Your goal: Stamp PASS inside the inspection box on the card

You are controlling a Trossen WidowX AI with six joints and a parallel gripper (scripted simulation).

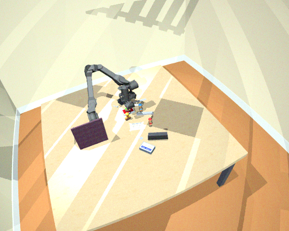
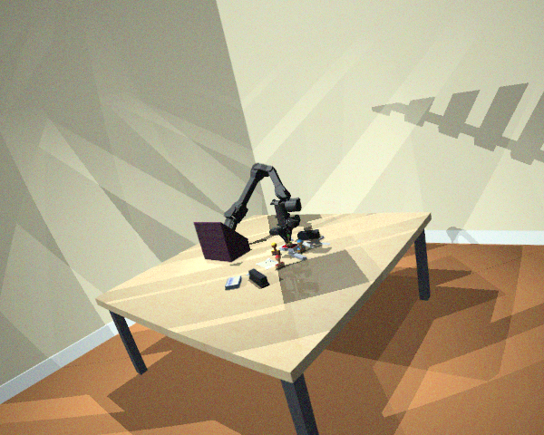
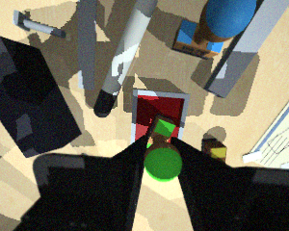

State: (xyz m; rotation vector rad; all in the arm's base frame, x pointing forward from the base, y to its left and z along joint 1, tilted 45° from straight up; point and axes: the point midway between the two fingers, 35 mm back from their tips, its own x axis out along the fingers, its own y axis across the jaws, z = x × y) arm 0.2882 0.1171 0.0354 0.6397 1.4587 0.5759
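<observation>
Right now my gripper tip is right at the green-knobbed stamp. The rest, counted from my gripper tip: red ink pad: 3 cm below; then white pen: 6 cm ahead, 5 cm to the left, 3 cm below; then yellow-knobbed stamp: 3 cm behind, 7 cm to the right, 2 cm below.
</observation>
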